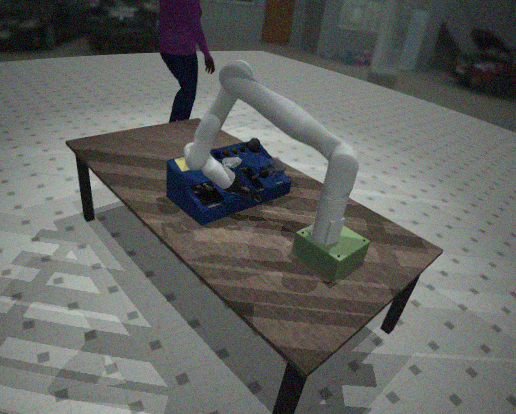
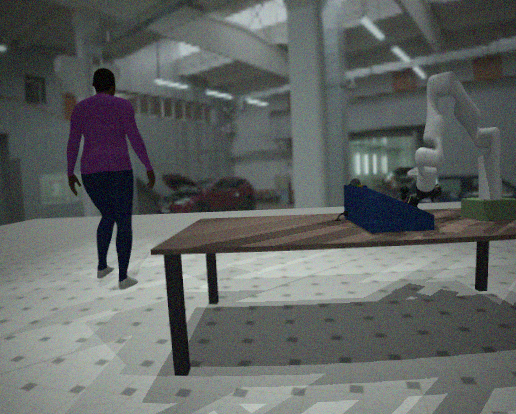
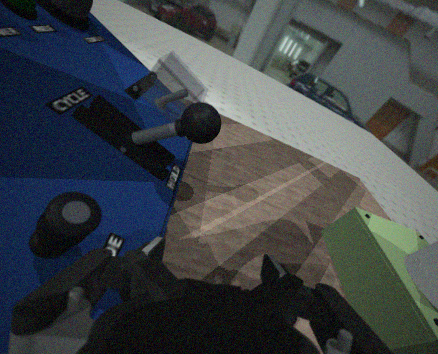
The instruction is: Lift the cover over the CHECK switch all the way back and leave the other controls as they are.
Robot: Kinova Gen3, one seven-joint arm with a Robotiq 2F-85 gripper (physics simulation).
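Places are measured from the arm's base along level axes (x up, y left, z back), in centimetres.
Where they show: gripper, between the fingertips: [image 1: 252, 197] [image 2: 422, 204] [image 3: 213, 257]; arm's base, origin of its link: [image 1: 323, 236] [image 2: 489, 199] [image 3: 432, 285].
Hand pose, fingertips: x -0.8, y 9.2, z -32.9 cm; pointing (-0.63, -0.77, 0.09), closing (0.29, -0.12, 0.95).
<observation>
Things, the pixels of their top centre, and the offset from my fingertips. "*": a spot on its surface instead. Level surfaces: height alone.
- blue control panel, a spot on its surface: [image 3: 84, 168] * dx +1.3, dy -1.5, dz -13.0 cm
- wooden table, height of its surface: dx -8.3 cm
- lever with a black ball, a spot on its surface: [image 3: 198, 122] * dx +7.1, dy -7.0, dz -6.4 cm
- black MODE knob, centre of its top: [image 3: 76, 209] dx +5.2, dy +3.9, dz -8.8 cm
- black knob, a spot on its surface: [image 1: 253, 144] * dx +10.0, dy -16.0, dz -27.3 cm
The blue control panel [image 1: 186, 189] [image 2: 384, 213] [image 3: 84, 168] stands on the wooden table [image 1: 256, 283] [image 2: 256, 232] [image 3: 260, 189]. Just in front of it a lever with a black ball [image 3: 198, 122] stands in a slot marked CYCLE and HOLD. A black MODE knob [image 3: 71, 218] is nearer. My gripper [image 3: 213, 257] [image 1: 250, 192] [image 2: 416, 198] is open and empty, low over the panel's front right edge, short of the lever and cover.
The arm's green base [image 1: 332, 250] [image 3: 358, 260] stands on the table to the right. Buttons and a black knob [image 1: 253, 144] line the panel's back row. A person in a purple top [image 1: 182, 53] [image 2: 106, 164] walks on the floor beyond the table.
</observation>
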